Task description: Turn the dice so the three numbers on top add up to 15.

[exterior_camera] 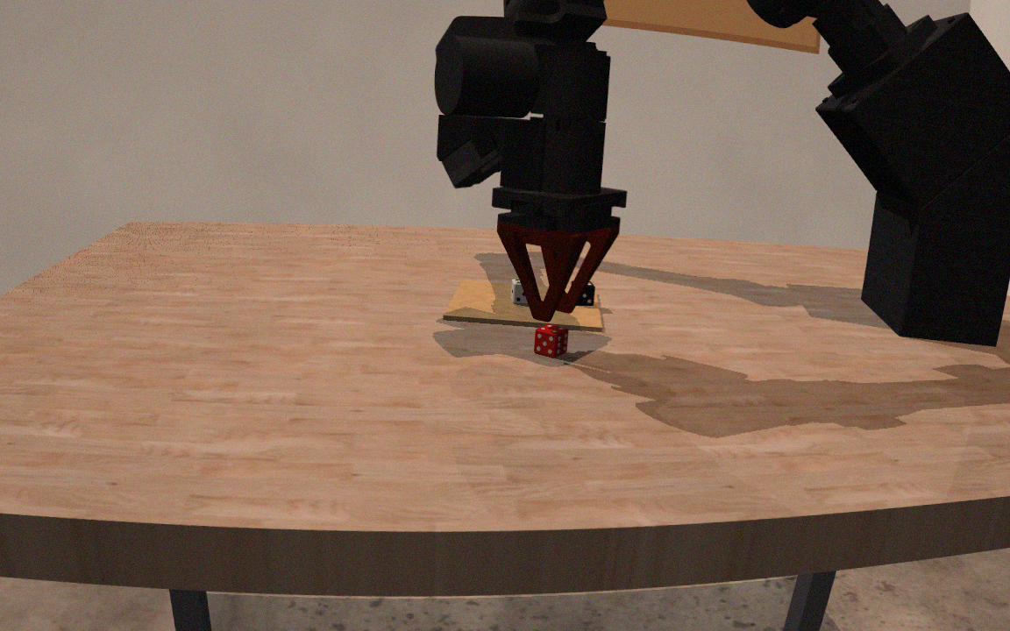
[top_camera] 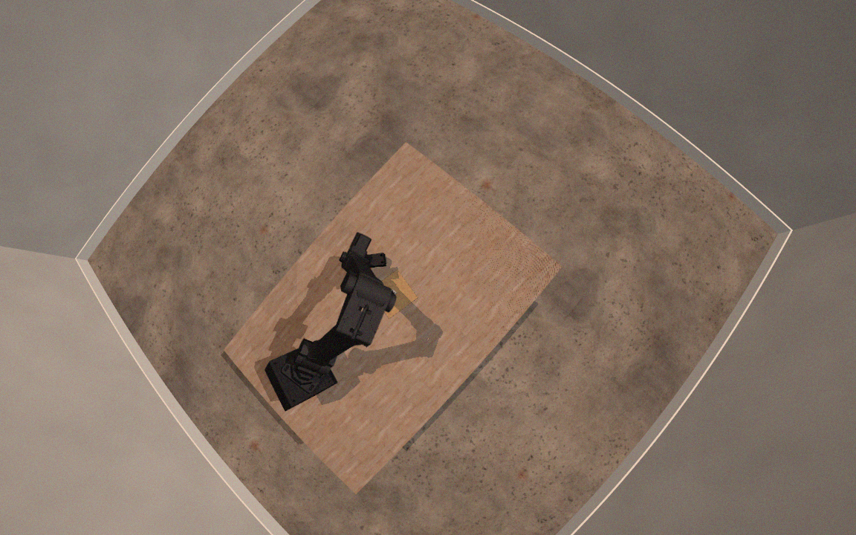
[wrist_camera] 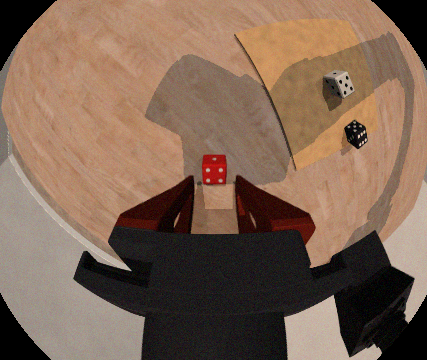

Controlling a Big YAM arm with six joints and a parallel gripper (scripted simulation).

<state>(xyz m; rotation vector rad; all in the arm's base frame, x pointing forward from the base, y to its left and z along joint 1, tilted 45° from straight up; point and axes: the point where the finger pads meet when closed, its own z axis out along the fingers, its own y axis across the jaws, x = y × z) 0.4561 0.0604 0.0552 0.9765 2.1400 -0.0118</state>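
Right now my hand is 30 mm above the red die. Also, from my hand: tan mat 40 mm behind, 140 mm to the right, 40 mm below; black die 100 mm behind, 120 mm to the right, 20 mm below; white die 40 mm behind, 140 mm to the right, 20 mm below.
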